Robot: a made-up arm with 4 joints.
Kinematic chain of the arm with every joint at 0, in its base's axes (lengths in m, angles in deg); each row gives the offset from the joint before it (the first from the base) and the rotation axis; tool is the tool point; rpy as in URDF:
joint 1: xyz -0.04 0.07 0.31 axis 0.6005 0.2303 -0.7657
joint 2: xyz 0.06 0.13 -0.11 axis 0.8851 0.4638 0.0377
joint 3: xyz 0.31 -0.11 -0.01 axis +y
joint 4: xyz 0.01 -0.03 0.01 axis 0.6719 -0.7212 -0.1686
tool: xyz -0.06 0.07 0.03 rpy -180 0 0
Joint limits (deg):
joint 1: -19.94..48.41
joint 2: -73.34..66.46
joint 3: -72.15..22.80
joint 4: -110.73..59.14
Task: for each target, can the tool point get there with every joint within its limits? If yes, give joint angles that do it. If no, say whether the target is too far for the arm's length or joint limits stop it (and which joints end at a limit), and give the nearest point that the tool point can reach.
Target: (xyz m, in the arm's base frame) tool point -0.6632 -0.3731 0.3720
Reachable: no: too far | nearest point 0.2289 -0.0281 0.2537 | short by 0.964 m
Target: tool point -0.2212 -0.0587 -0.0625
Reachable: no: joint limits stop it (at a limit: joint 1, joint 4) | nearest point 0.2274 0.0342 0.0948 | short by 0.484 m
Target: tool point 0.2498 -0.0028 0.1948
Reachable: yes | joints 42.27 -10.82 -14.03 1.51
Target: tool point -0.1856 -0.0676 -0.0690
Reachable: no: joint limits stop it (at a limit: joint 1, joint 4) | nearest point 0.2279 0.0334 0.0938 | short by 0.456 m
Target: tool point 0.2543 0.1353 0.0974
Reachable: yes | joints 13.51 29.55 -40.36 11.33
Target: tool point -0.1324 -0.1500 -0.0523
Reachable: no: joint limits stop it (at a limit: joint 1, joint 4) | nearest point 0.2305 0.0086 0.1078 | short by 0.427 m
